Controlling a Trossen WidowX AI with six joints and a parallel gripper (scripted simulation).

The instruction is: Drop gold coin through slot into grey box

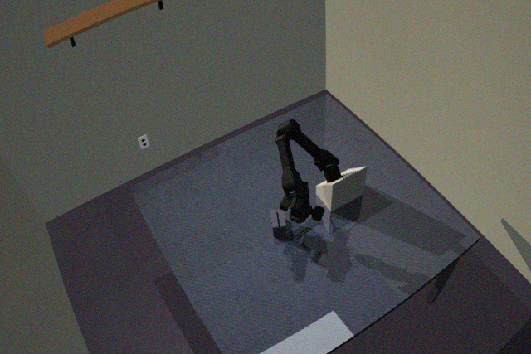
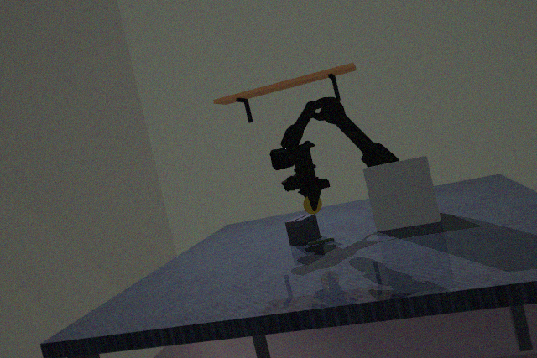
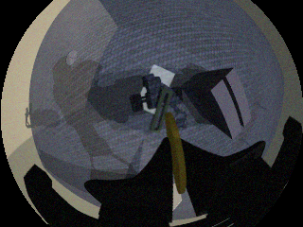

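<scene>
The gold coin is 20 mm above my gripper tip.
</scene>
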